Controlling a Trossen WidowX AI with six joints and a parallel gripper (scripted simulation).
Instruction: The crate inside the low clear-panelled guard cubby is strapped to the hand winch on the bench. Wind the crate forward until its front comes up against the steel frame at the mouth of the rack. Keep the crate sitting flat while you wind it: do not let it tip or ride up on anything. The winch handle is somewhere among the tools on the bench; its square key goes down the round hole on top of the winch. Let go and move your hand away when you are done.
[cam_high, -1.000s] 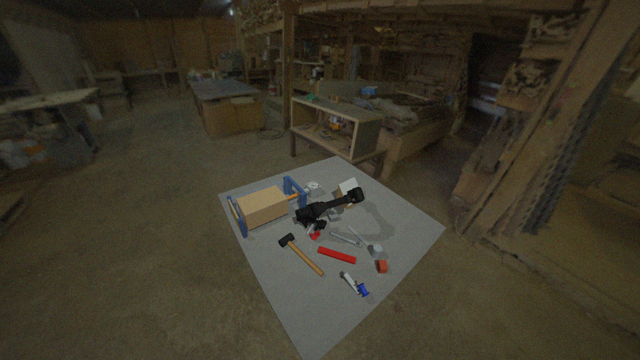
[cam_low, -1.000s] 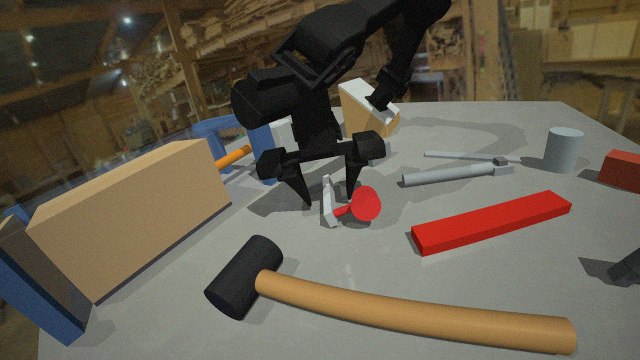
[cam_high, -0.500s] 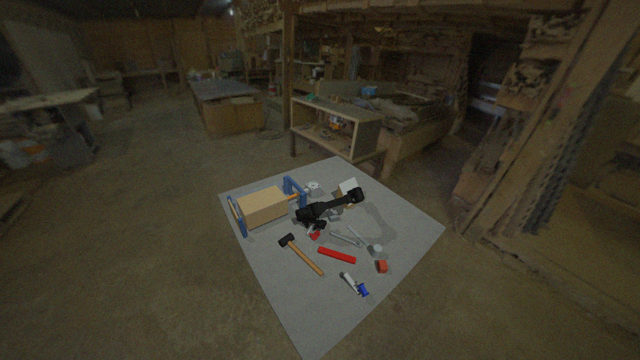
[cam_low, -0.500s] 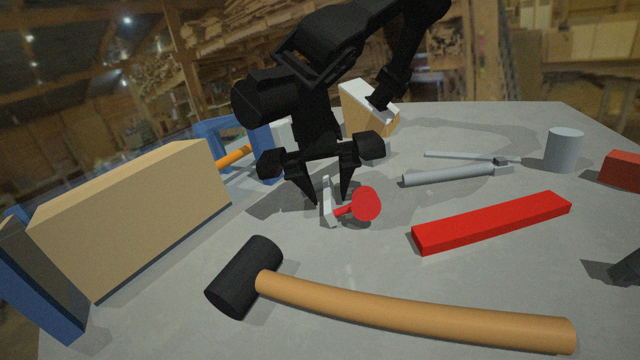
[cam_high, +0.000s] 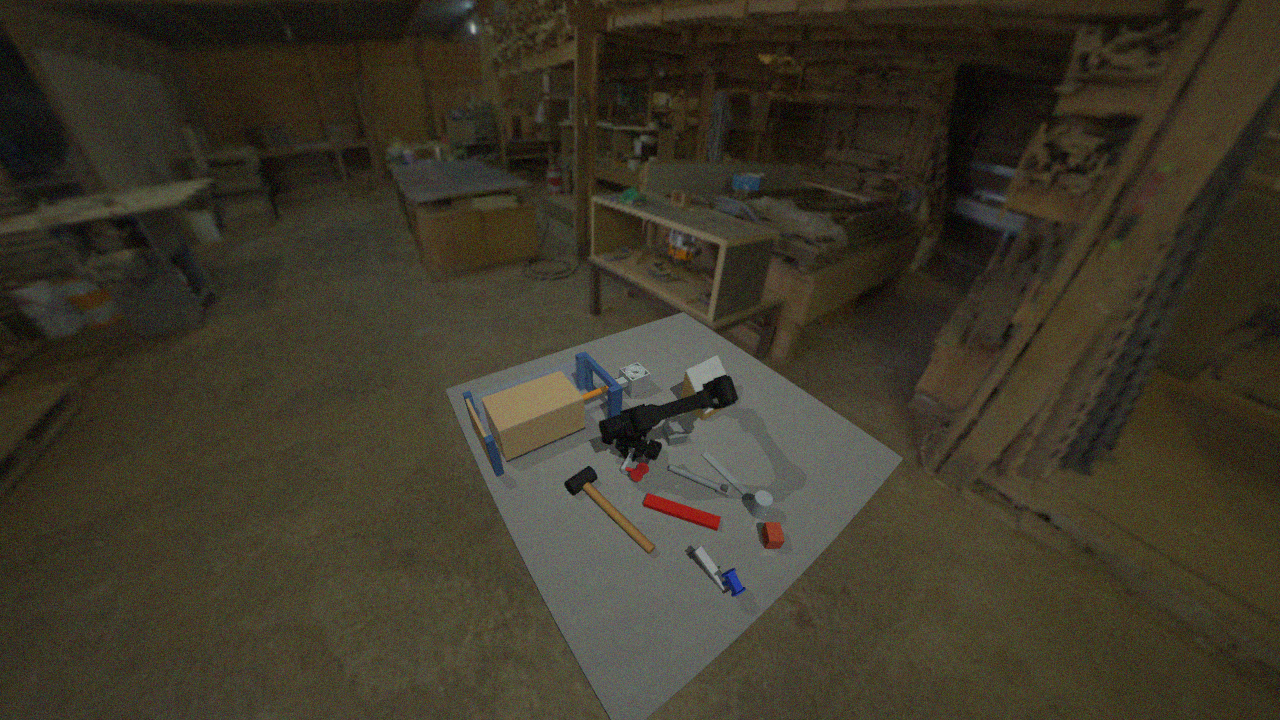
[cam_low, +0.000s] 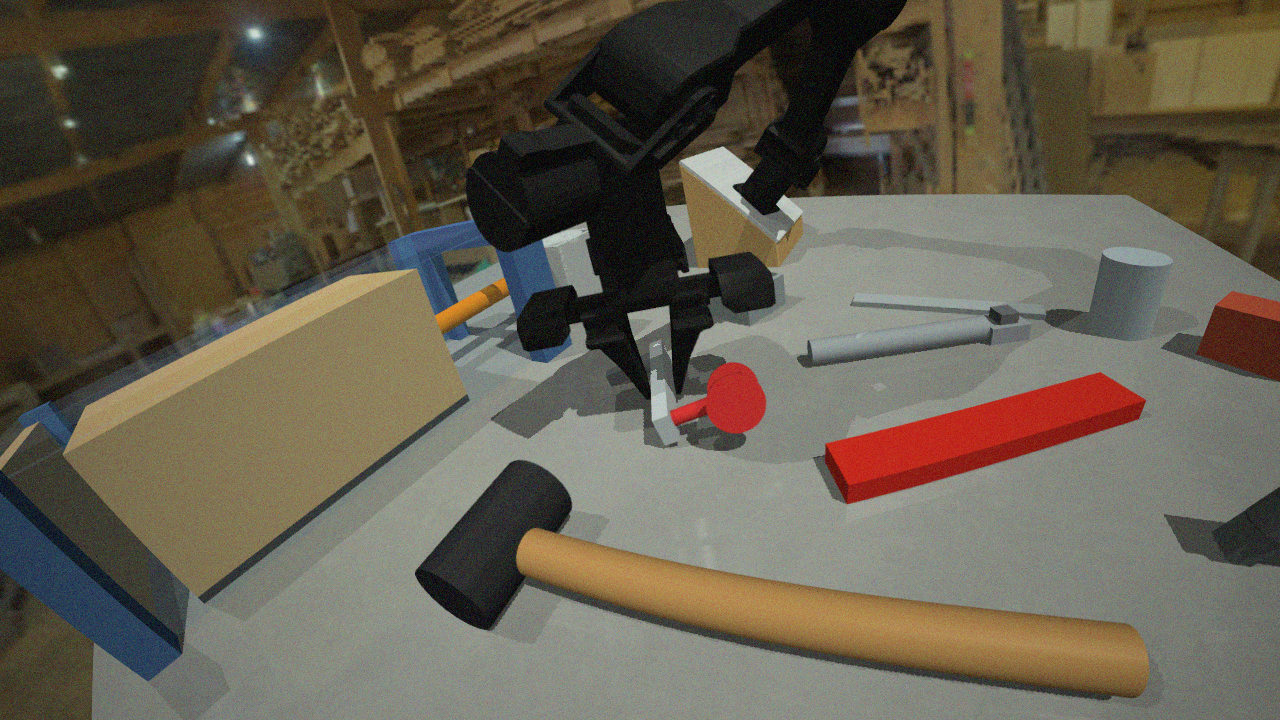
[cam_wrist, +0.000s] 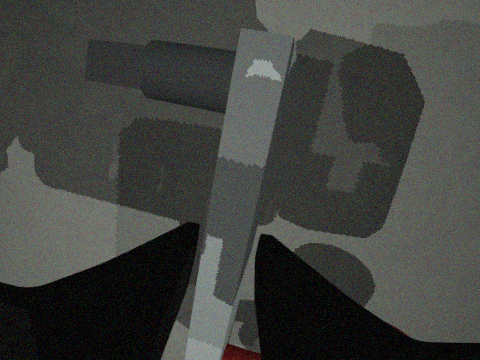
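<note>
My gripper tip is now 330 mm to the left of the winch, 220 mm past it and 20 mm below it. From my gripper tip the other things lie so: grey block 200 mm behind, 20 mm to the right, 10 mm above; then winch handle with red knob 10 mm to the left, 10 mm above; then red bar 250 mm to the left, 30 mm behind.
</note>
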